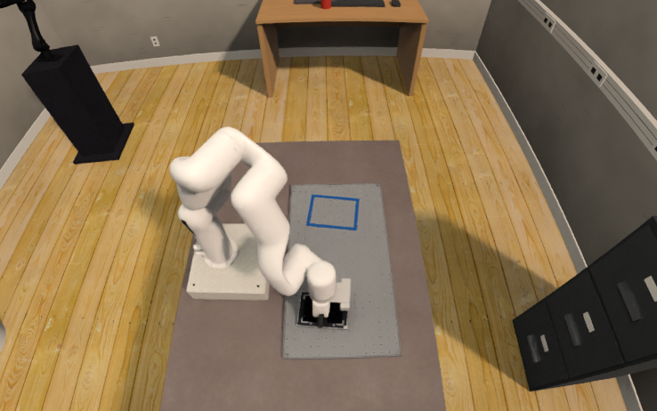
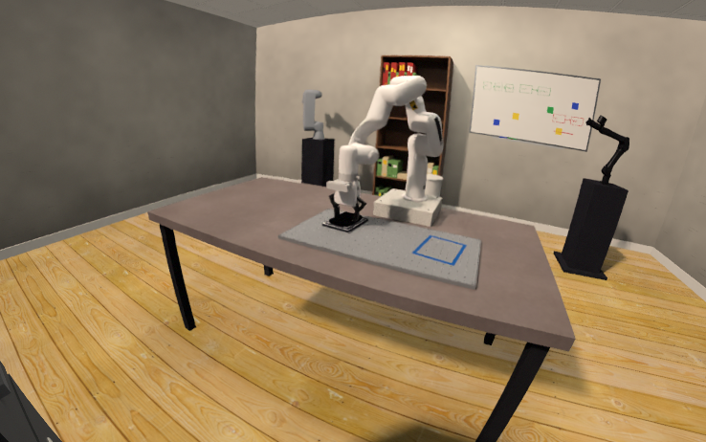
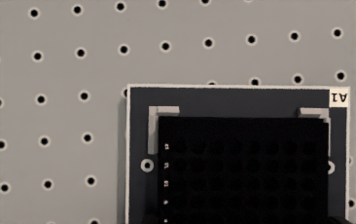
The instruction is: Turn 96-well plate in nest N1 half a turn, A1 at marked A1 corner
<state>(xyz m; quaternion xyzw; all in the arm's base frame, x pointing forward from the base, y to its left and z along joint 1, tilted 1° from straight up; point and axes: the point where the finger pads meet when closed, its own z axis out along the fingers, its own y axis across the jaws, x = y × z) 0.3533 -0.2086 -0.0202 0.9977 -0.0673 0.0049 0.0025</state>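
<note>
My hand is 10 mm above the black 96-well plate. Round my hand: plate nest N1: 20 mm below.
</note>
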